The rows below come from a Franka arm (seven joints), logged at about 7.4 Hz.
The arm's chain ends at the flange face. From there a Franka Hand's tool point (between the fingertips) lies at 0.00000 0.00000 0.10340 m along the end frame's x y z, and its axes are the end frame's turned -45 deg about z.
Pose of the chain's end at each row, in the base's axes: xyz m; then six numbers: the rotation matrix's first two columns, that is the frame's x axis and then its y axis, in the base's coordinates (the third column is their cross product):
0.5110, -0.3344, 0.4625, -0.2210, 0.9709, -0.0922, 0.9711, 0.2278, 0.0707
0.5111, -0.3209, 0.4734, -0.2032, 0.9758, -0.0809, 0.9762, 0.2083, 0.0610
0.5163, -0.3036, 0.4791, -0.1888, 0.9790, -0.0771, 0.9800, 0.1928, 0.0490
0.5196, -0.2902, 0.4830, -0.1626, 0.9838, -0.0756, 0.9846, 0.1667, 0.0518
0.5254, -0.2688, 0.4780, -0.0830, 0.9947, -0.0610, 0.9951, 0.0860, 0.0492
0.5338, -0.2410, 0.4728, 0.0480, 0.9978, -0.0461, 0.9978, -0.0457, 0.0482
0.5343, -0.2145, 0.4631, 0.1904, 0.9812, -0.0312, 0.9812, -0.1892, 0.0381
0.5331, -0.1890, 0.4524, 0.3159, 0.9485, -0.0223, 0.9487, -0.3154, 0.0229
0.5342, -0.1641, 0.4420, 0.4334, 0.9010, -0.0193, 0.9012, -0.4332, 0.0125
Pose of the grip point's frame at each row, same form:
0.5203, -0.3420, 0.3598, -0.8429, 0.5255, -0.1152, 0.5304, 0.8476, -0.0152
0.5190, -0.3278, 0.3705, -0.8340, 0.5427, -0.1003, 0.5466, 0.8373, -0.0141
0.5228, -0.3105, 0.3761, -0.8265, 0.5559, -0.0892, 0.5595, 0.8286, -0.0199
0.5262, -0.2970, 0.3800, -0.8112, 0.5778, -0.0901, 0.5812, 0.8135, -0.0168
0.5310, -0.2747, 0.3749, -0.7623, 0.6425, -0.0779, 0.6450, 0.7642, -0.0083
0.5386, -0.2460, 0.3696, -0.6716, 0.7379, -0.0667, 0.7395, 0.6732, 0.0015
0.5376, -0.2184, 0.3598, -0.5592, 0.8276, -0.0490, 0.8284, 0.5600, 0.0049
0.5346, -0.1919, 0.3491, -0.4475, 0.8937, -0.0320, 0.8942, 0.4477, 0.0004
0.5345, -0.1665, 0.3386, -0.3308, 0.9434, -0.0225, 0.9437, 0.3308, -0.0048

